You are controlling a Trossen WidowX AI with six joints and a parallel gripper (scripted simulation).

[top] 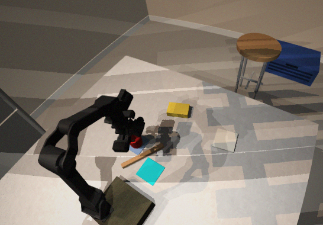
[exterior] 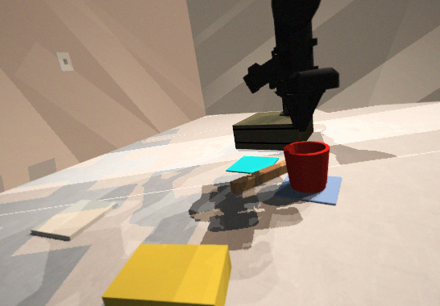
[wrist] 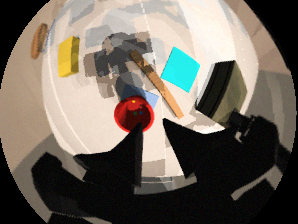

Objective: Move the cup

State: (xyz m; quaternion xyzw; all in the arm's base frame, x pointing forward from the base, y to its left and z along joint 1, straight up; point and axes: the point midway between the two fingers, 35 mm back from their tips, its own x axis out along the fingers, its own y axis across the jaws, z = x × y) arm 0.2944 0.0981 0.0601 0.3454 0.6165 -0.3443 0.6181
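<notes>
The red cup is 6 cm below my gripper tip, 3 cm ahead of it and 1 cm to the left of it. Round my gripper tip: light blue pad (11 cm below, 3 cm ahead, 2 cm to the left); then wooden bar (10 cm below, 6 cm to the right, 1 cm behind); then green marble (8 cm below, 3 cm to the left, 2 cm ahead).
</notes>
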